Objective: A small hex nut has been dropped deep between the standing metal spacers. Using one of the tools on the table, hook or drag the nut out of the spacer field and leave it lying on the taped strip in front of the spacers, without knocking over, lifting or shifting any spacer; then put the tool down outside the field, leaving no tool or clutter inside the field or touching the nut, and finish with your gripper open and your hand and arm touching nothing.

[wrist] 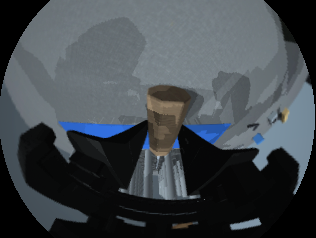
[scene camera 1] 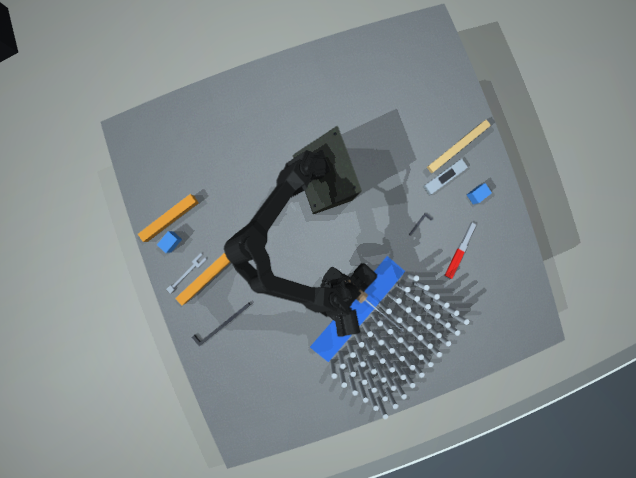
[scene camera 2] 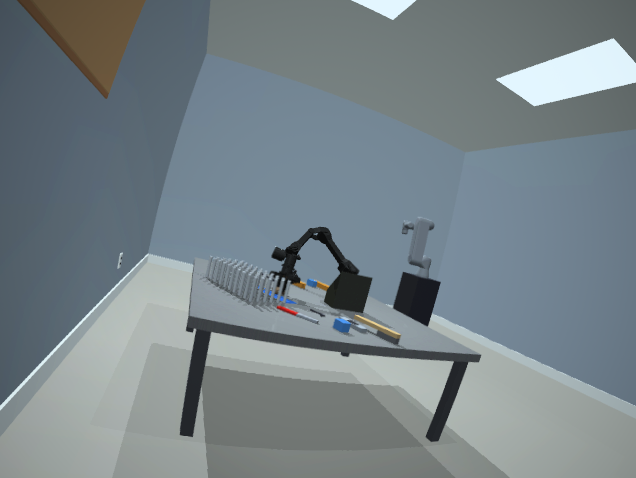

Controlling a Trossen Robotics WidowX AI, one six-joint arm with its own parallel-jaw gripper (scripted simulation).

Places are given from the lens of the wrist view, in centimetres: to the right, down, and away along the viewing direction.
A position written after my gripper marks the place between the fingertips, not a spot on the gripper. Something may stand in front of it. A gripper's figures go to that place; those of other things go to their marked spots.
my gripper (wrist: 163, 125): 1, 1, 10
wooden-handled screwdriver (wrist: 166, 106): 1, -1, 5
blue taped strip (wrist: 101, 130): -10, 2, 12
The marked spots on the wooden-handled screwdriver and the blue taped strip are 13 cm apart.
